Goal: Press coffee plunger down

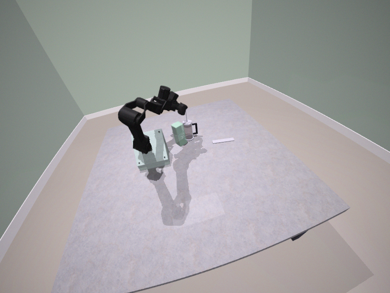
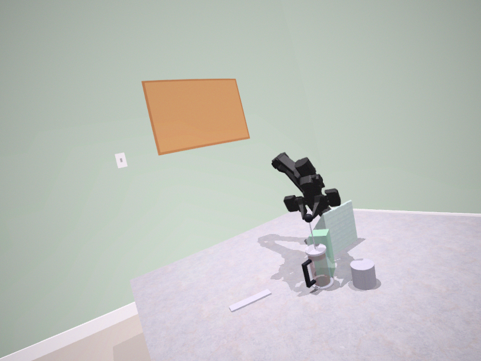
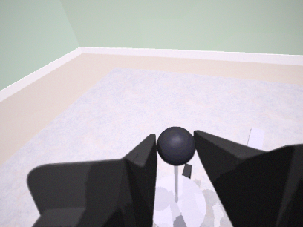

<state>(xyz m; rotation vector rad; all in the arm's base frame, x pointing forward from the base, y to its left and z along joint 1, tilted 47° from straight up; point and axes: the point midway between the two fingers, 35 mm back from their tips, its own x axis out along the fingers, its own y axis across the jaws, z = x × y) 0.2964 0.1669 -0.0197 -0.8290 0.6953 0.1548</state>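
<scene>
The glass coffee press is 10 mm to the right of my gripper tip and 120 mm below it. Round my gripper tip: pale green box (90 mm behind, 40 mm to the right, 170 mm below).
</scene>
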